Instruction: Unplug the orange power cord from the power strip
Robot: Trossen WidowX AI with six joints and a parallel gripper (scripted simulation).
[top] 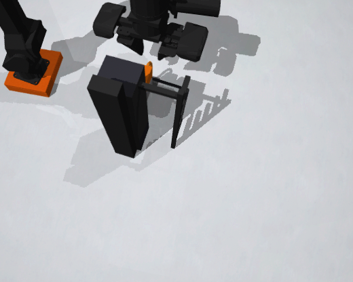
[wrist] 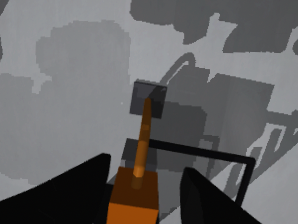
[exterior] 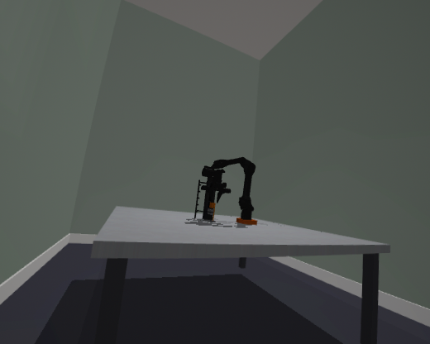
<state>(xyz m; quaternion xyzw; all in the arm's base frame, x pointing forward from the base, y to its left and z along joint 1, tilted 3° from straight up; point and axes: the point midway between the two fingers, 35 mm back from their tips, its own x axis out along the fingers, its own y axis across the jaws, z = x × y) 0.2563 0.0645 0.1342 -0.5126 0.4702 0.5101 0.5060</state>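
My gripper tip is now 6 cm to the left of the orange plug and 1 cm above it. Also, from my gripper tip: tall black block: 16 cm to the right, 3 cm above, 1 cm ahead.
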